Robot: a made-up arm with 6 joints. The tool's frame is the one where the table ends. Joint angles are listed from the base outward.
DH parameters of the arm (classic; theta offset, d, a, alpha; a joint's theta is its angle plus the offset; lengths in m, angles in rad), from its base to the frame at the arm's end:
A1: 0 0.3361 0 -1.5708
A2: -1.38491 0 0.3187 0
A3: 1.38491 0 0.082 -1.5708
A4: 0 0.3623 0 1.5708
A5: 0 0 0.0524 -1.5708
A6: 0 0.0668 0 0
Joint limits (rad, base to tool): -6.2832..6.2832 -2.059..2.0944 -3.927..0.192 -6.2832..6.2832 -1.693..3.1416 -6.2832..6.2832
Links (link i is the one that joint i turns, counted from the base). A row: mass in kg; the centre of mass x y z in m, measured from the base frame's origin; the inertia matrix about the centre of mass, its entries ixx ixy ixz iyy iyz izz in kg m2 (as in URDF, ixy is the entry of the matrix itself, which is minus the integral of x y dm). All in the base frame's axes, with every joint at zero. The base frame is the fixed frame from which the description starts. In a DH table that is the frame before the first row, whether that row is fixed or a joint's. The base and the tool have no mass.
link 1: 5.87; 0.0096 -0.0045 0.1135; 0.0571 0 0 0.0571 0 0.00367
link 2: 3.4; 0.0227 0.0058 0.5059; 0.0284 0 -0.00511 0.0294 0 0.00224
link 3: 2.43; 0.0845 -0.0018 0.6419; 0.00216 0 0 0.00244 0 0.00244
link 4: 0.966; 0.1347 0.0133 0.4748; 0.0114 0 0 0.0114 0 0.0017
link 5: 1; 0.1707 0.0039 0.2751; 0.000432 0 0 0.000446 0 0.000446
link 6: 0.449; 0.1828 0.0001 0.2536; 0.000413 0 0 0.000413 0 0.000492
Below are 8 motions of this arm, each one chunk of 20 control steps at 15 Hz.
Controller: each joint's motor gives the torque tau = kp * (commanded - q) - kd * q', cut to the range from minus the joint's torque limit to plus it. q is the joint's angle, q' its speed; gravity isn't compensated. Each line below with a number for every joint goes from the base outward.
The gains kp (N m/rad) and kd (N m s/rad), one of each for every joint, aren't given. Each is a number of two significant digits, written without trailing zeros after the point. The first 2 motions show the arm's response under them.
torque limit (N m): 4.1 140 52 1.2 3.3 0.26
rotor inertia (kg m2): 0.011 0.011 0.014 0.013 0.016 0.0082
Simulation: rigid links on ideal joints. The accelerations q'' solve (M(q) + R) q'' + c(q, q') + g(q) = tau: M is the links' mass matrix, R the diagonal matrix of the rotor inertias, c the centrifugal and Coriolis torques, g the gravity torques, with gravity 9.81 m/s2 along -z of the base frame. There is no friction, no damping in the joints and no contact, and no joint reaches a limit. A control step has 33 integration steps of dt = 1/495 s. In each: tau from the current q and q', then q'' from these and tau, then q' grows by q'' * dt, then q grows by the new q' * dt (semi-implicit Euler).
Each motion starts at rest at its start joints. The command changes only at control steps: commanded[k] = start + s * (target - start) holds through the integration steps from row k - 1 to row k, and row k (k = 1, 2, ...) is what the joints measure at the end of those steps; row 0 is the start. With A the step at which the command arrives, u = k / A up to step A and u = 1 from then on. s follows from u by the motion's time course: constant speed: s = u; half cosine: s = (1 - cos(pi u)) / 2; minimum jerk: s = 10 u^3 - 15 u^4 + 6 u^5; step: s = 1 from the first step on.
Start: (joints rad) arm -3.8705 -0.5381 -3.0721 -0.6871 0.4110 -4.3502
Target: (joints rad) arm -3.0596 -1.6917 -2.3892 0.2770 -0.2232 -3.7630
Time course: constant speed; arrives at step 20
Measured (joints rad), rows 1 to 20:
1: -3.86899 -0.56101 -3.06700 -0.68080 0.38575 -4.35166
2: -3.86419 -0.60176 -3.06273 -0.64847 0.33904 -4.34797
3: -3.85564 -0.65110 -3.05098 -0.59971 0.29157 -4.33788
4: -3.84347 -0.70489 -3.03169 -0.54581 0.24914 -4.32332
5: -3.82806 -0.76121 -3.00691 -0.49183 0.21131 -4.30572
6: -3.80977 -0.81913 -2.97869 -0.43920 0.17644 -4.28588
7: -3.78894 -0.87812 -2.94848 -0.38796 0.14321 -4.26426
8: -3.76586 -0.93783 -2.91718 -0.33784 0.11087 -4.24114
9: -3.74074 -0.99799 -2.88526 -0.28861 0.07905 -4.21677
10: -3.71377 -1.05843 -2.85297 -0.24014 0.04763 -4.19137
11: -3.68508 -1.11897 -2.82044 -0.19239 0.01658 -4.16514
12: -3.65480 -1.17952 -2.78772 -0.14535 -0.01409 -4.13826
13: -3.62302 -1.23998 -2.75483 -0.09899 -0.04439 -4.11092
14: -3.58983 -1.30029 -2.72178 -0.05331 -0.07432 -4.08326
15: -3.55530 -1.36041 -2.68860 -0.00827 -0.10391 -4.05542
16: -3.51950 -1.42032 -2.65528 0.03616 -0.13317 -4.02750
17: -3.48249 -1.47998 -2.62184 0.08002 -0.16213 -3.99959
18: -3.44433 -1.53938 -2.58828 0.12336 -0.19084 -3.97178
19: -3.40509 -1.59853 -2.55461 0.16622 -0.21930 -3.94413
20: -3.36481 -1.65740 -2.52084 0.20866 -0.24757 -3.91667
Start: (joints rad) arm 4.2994 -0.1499 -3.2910 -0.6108 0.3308 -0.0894
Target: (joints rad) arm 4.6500 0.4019 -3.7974 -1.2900 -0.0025 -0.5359
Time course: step
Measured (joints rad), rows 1 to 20:
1: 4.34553 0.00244 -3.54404 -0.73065 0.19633 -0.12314
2: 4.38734 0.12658 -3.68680 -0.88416 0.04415 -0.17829
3: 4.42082 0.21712 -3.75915 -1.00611 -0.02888 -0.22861
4: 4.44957 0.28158 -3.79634 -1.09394 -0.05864 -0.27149
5: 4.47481 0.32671 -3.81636 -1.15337 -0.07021 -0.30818
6: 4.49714 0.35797 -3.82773 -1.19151 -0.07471 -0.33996
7: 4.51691 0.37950 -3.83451 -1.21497 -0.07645 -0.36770
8: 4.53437 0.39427 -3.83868 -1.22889 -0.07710 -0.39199
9: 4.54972 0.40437 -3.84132 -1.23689 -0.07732 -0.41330
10: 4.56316 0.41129 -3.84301 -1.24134 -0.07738 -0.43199
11: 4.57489 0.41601 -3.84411 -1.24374 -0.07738 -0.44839
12: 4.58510 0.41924 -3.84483 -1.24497 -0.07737 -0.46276
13: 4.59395 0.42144 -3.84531 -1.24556 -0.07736 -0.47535
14: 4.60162 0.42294 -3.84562 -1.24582 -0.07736 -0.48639
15: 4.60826 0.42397 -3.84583 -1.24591 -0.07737 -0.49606
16: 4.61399 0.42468 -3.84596 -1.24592 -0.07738 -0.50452
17: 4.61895 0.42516 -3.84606 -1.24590 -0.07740 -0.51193
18: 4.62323 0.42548 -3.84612 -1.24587 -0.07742 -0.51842
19: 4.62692 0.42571 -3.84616 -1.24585 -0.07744 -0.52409
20: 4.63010 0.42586 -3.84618 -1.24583 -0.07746 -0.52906
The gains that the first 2 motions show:
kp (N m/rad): 11 300 91 2.9 6.7 0.51
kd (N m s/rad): 5.2 54 11 0.52 0.77 0.27
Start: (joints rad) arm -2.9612 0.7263 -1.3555 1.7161 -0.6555 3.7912
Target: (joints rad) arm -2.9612 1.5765 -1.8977 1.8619 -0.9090 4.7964
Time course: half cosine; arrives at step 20
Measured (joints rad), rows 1 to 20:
1: -2.96080 0.74487 -1.34150 1.72013 -0.63932 3.79366
2: -2.96028 0.76990 -1.32344 1.75040 -0.61145 3.80151
3: -2.96023 0.79556 -1.31954 1.78306 -0.59658 3.81341
4: -2.96052 0.82355 -1.32891 1.80502 -0.59492 3.82841
5: -2.96091 0.85593 -1.34801 1.81729 -0.60159 3.84682
6: -2.96127 0.89396 -1.37410 1.82418 -0.61299 3.86944
7: -2.96154 0.93804 -1.40541 1.82907 -0.62716 3.89694
8: -2.96170 0.98794 -1.44072 1.83380 -0.64309 3.92968
9: -2.96176 1.04294 -1.47906 1.83910 -0.66020 3.96770
10: -2.96174 1.10198 -1.51950 1.84513 -0.67806 4.01077
11: -2.96166 1.16380 -1.56108 1.85181 -0.69629 4.05841
12: -2.96153 1.22698 -1.60281 1.85894 -0.71451 4.10998
13: -2.96136 1.29002 -1.64371 1.86633 -0.73233 4.16462
14: -2.96119 1.35141 -1.68280 1.87375 -0.74938 4.22138
15: -2.96102 1.40966 -1.71915 1.88097 -0.76526 4.27916
16: -2.96088 1.46337 -1.75190 1.88777 -0.77960 4.33683
17: -2.96078 1.51124 -1.78027 1.89390 -0.79206 4.39317
18: -2.96072 1.55212 -1.80359 1.89913 -0.80232 4.44700
19: -2.96072 1.58507 -1.82131 1.90326 -0.81007 4.49715
20: -2.96077 1.60930 -1.83302 1.90610 -0.81511 4.54254

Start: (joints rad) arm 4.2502 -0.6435 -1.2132 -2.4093 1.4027 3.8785
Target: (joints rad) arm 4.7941 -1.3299 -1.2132 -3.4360 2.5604 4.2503
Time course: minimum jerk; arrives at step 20
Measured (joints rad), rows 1 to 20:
1: 4.24979 -0.64847 -1.18934 -2.39562 1.39036 3.87782
2: 4.25012 -0.65123 -1.16570 -2.37460 1.37106 3.87395
3: 4.25196 -0.65625 -1.15032 -2.36320 1.36612 3.86933
4: 4.25564 -0.66637 -1.14158 -2.36505 1.37990 3.86595
5: 4.26173 -0.68331 -1.13704 -2.38031 1.41200 3.86482
6: 4.27089 -0.70815 -1.13510 -2.40866 1.46142 3.86663
7: 4.28363 -0.74135 -1.13496 -2.44977 1.52717 3.87190
8: 4.30021 -0.78278 -1.13631 -2.50322 1.60794 3.88109
9: 4.32064 -0.83169 -1.13906 -2.56836 1.70191 3.89449
10: 4.34463 -0.88682 -1.14320 -2.64420 1.80662 3.91220
11: 4.37171 -0.94645 -1.14866 -2.72925 1.91898 3.93404
12: 4.40126 -1.00855 -1.15527 -2.82131 2.03522 3.95955
13: 4.43256 -1.07088 -1.16273 -2.91735 2.15100 3.98797
14: 4.46488 -1.13114 -1.17064 -3.01353 2.26157 4.01826
15: 4.49750 -1.18715 -1.17850 -3.10551 2.36222 4.04926
16: 4.52973 -1.23699 -1.18580 -3.18905 2.44878 4.07980
17: 4.56094 -1.27920 -1.19216 -3.26063 2.51830 4.10885
18: 4.59057 -1.31295 -1.19730 -3.31808 2.56952 4.13562
19: 4.61812 -1.33822 -1.20109 -3.36096 2.60319 4.15961
20: 4.64323 -1.35596 -1.20349 -3.39066 2.62222 4.18069

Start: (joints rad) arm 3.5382 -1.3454 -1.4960 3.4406 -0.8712 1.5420
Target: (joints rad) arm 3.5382 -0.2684 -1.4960 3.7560 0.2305 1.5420
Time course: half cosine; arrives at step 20
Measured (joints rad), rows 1 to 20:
1: 3.53818 -1.35992 -1.49038 3.44222 -0.88597 1.54781
2: 3.53819 -1.36918 -1.49579 3.44543 -0.90377 1.55729
3: 3.53827 -1.36648 -1.50110 3.45033 -0.90221 1.56590
4: 3.53839 -1.35077 -1.50405 3.45751 -0.88058 1.57333
5: 3.53853 -1.32232 -1.50475 3.46735 -0.84229 1.57964
6: 3.53866 -1.28188 -1.50365 3.47997 -0.79047 1.58491
7: 3.53877 -1.23048 -1.50109 3.49522 -0.72753 1.58921
8: 3.53885 -1.16939 -1.49727 3.51275 -0.65555 1.59264
9: 3.53888 -1.10008 -1.49237 3.53209 -0.57652 1.59533
10: 3.53887 -1.02421 -1.48652 3.55267 -0.49251 1.59741
11: 3.53884 -0.94359 -1.47989 3.57389 -0.40571 1.59904
12: 3.53880 -0.86016 -1.47265 3.59520 -0.31835 1.60035
13: 3.53876 -0.77594 -1.46499 3.61607 -0.23271 1.60149
14: 3.53871 -0.69301 -1.45714 3.63610 -0.15100 1.60255
15: 3.53864 -0.61342 -1.44934 3.65491 -0.07529 1.60362
16: 3.53854 -0.53915 -1.44180 3.67219 -0.00748 1.60475
17: 3.53841 -0.47210 -1.43476 3.68761 0.05080 1.60597
18: 3.53824 -0.41393 -1.42840 3.70085 0.09820 1.60727
19: 3.53804 -0.36614 -1.42286 3.71157 0.13368 1.60863
20: 3.53783 -0.32992 -1.41827 3.71940 0.15650 1.61001

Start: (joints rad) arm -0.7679 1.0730 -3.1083 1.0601 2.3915 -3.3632
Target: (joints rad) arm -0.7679 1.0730 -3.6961 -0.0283 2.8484 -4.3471
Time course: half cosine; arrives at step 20
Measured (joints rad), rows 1 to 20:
1: -0.76749 1.09065 -3.10083 1.04439 2.40804 -3.36352
2: -0.76652 1.11240 -3.08232 0.98449 2.42839 -3.35988
3: -0.76573 1.12991 -3.07391 0.91213 2.44522 -3.35544
4: -0.76540 1.14208 -3.07920 0.84690 2.46221 -3.35490
5: -0.76547 1.14982 -3.09653 0.79051 2.48167 -3.36065
6: -0.76573 1.15439 -3.12328 0.73834 2.50461 -3.37352
7: -0.76602 1.15688 -3.15714 0.68570 2.53128 -3.39357
8: -0.76623 1.15804 -3.19632 0.62983 2.56140 -3.42053
9: -0.76632 1.15837 -3.23943 0.56986 2.59436 -3.45399
10: -0.76630 1.15817 -3.28525 0.50622 2.62931 -3.49341
11: -0.76620 1.15762 -3.33266 0.44007 2.66534 -3.53809
12: -0.76609 1.15683 -3.38052 0.37291 2.70154 -3.58720
13: -0.76602 1.15589 -3.42772 0.30630 2.73700 -3.63979
14: -0.76604 1.15484 -3.47311 0.24179 2.77089 -3.69479
15: -0.76619 1.15373 -3.51561 0.18086 2.80240 -3.75103
16: -0.76648 1.15263 -3.55417 0.12490 2.83079 -3.80732
17: -0.76691 1.15155 -3.58783 0.07524 2.85538 -3.86242
18: -0.76746 1.15055 -3.61575 0.03308 2.87556 -3.91513
19: -0.76810 1.14964 -3.63722 -0.00047 2.89082 -3.96430
20: -0.76881 1.14887 -3.65169 -0.02447 2.90078 -4.00883

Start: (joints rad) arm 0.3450 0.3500 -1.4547 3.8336 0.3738 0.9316
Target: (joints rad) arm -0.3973 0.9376 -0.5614 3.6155 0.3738 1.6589
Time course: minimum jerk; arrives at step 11
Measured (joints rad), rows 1 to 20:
1: 0.34474 0.36344 -1.43193 3.83557 0.37309 0.93436
2: 0.34345 0.38558 -1.39164 3.83178 0.36871 0.94487
3: 0.33909 0.41523 -1.34053 3.82501 0.36870 0.96044
4: 0.32864 0.45800 -1.26820 3.81557 0.37480 0.98220
5: 0.30898 0.51730 -1.16939 3.80055 0.38569 1.01315
6: 0.27736 0.59157 -1.04889 3.77760 0.39979 1.05507
7: 0.23202 0.67438 -0.91949 3.74669 0.41467 1.10717
8: 0.17350 0.75645 -0.79742 3.71058 0.42706 1.16619
9: 0.10573 0.82868 -0.69746 3.67463 0.43438 1.22735
10: 0.03525 0.88483 -0.62866 3.64487 0.43661 1.28572
11: -0.03159 0.92357 -0.59120 3.62484 0.43667 1.33764
12: -0.09110 0.94883 -0.57553 3.61383 0.43818 1.38170
13: -0.14234 0.96527 -0.57062 3.60858 0.44114 1.41877
14: -0.18574 0.97609 -0.56986 3.60632 0.44400 1.45033
15: -0.22219 0.98328 -0.57036 3.60547 0.44599 1.47753
16: -0.25262 0.98810 -0.57108 3.60528 0.44716 1.50115
17: -0.27793 0.99133 -0.57169 3.60540 0.44776 1.52175
18: -0.29893 0.99351 -0.57215 3.60564 0.44805 1.53975
19: -0.31630 0.99498 -0.57247 3.60593 0.44818 1.55549
20: -0.33065 0.99597 -0.57270 3.60622 0.44825 1.56926

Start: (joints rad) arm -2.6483 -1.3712 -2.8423 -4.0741 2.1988 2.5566
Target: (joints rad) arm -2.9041 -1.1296 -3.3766 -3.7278 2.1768 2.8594
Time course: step
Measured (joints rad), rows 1 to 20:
1: -2.65463 -1.30949 -3.06903 -4.01812 2.17278 2.58636
2: -2.66936 -1.28461 -3.24765 -3.88187 2.19276 2.61449
3: -2.68837 -1.27027 -3.35577 -3.77132 2.21872 2.63601
4: -2.70953 -1.25784 -3.41152 -3.70957 2.23090 2.65613
5: -2.73170 -1.24661 -3.43680 -3.68288 2.23086 2.67602
6: -2.75409 -1.23728 -3.44730 -3.67447 2.22614 2.69505
7: -2.77602 -1.23014 -3.45159 -3.67371 2.22165 2.71253
8: -2.79692 -1.22501 -3.45358 -3.67533 2.21890 2.72815
9: -2.81632 -1.22147 -3.45474 -3.67717 2.21768 2.74185
10: -2.83392 -1.21908 -3.45559 -3.67855 2.21737 2.75379
11: -2.84953 -1.21749 -3.45623 -3.67939 2.21746 2.76413
12: -2.86310 -1.21643 -3.45672 -3.67977 2.21767 2.77307
13: -2.87465 -1.21573 -3.45708 -3.67982 2.21787 2.78080
14: -2.88428 -1.21526 -3.45733 -3.67965 2.21801 2.78747
15: -2.89213 -1.21495 -3.45751 -3.67932 2.21809 2.79322
16: -2.89838 -1.21474 -3.45763 -3.67888 2.21812 2.79817
17: -2.90321 -1.21460 -3.45771 -3.67839 2.21813 2.80243
18: -2.90681 -1.21450 -3.45776 -3.67787 2.21811 2.80610
19: -2.90938 -1.21444 -3.45780 -3.67735 2.21809 2.80925
20: -2.91108 -1.21439 -3.45782 -3.67684 2.21805 2.81195

